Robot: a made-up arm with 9 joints. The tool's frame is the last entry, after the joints.
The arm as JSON. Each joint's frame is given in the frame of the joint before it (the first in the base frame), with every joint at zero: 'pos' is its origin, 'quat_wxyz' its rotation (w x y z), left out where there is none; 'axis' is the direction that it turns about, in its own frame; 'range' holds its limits. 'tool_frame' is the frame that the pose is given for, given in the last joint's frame.
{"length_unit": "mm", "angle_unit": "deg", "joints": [
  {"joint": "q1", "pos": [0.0, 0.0, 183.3], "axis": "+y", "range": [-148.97, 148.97]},
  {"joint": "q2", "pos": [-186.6, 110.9, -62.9], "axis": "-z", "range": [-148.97, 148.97]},
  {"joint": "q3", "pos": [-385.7, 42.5, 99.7], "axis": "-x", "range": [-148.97, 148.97]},
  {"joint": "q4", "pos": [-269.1, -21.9, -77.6], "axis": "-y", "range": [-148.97, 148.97]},
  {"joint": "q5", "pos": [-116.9, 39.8, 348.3], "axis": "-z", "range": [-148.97, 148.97]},
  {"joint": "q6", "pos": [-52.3, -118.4, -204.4], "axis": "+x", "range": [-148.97, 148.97]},
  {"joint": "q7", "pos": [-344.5, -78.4, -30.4], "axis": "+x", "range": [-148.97, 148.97]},
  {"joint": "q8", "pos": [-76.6, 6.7, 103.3], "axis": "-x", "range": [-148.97, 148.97]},
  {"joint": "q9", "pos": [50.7, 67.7, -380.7], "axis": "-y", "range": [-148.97, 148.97]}
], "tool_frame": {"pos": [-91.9, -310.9, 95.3]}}
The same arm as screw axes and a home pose.
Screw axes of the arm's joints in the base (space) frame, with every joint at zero. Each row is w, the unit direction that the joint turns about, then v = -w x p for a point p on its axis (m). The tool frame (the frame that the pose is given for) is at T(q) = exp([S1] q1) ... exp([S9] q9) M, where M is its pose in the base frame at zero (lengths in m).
S1: w 0 1 0 v -0.1833 0 0
S2: w 0 0 -1 v -0.1109 -0.1866 0
S3: w -1 0 0 v 0 -0.2201 0.1534
S4: w 0 -1 0 v 0.1425 0 0.8414
S5: w 0 0 -1 v -0.1713 -0.9583 0
S6: w 1 0 0 v 0 0.2864 -0.0529
S7: w 1 0 0 v 0 0.256 0.0255
S8: w -1 0 0 v 0 -0.3593 -0.0188
S9: w 0 -1 0 v -0.0214 0 1.381
M: xyz -1.4729 -0.262 0.0739 (m) rpy 0 0 0 (rad, as in URDF)
Joint limits (rad, base to tool): -2.6..2.6 -2.6..2.6 -2.6..2.6 -2.6..2.6 -2.6..2.6 -2.6..2.6 -2.6..2.6 -2.6..2.6 -2.6..2.6

